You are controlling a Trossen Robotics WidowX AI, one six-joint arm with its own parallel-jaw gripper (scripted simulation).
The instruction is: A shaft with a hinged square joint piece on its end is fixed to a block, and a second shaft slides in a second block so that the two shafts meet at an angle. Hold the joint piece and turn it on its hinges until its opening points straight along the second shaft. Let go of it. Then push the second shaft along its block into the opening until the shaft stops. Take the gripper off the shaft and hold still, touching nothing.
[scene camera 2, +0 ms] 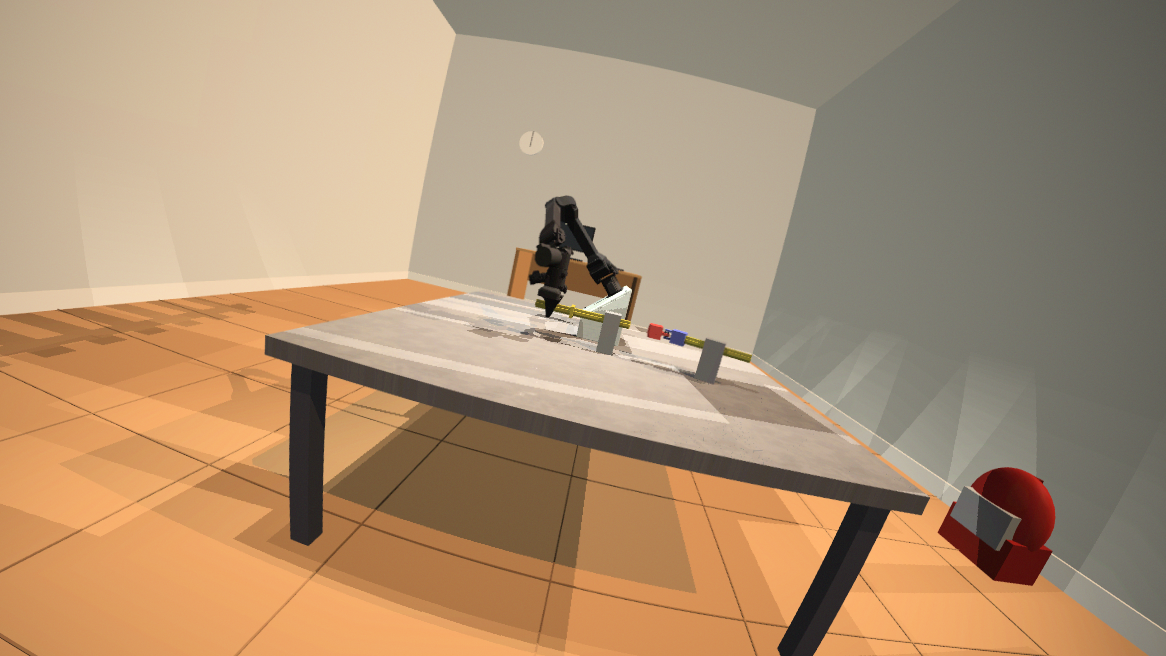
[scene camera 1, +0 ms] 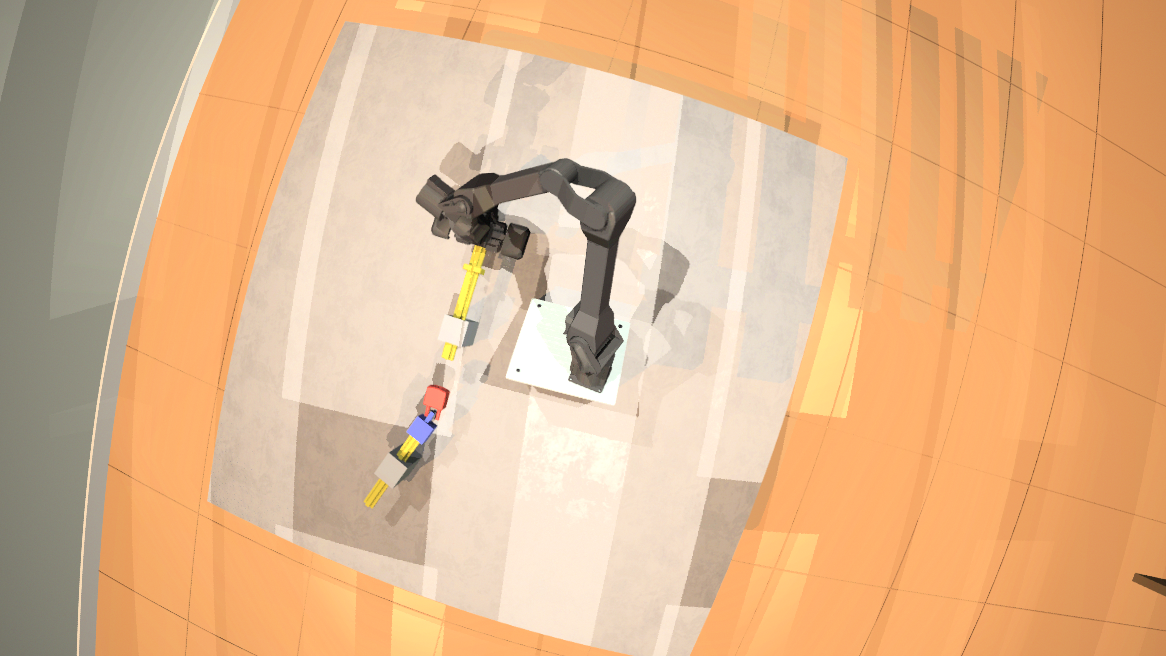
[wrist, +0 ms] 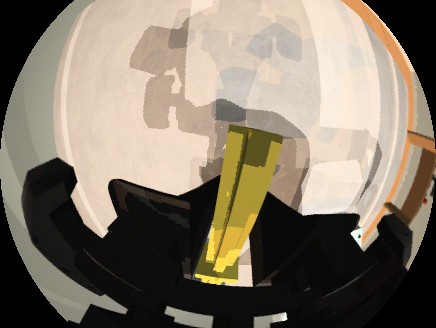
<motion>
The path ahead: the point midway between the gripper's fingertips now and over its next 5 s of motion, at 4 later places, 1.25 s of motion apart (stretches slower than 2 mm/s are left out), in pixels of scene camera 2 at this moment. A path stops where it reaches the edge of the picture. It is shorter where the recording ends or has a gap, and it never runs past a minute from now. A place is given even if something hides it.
My gripper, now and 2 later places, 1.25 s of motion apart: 548,316; 563,320; 578,322
</motion>
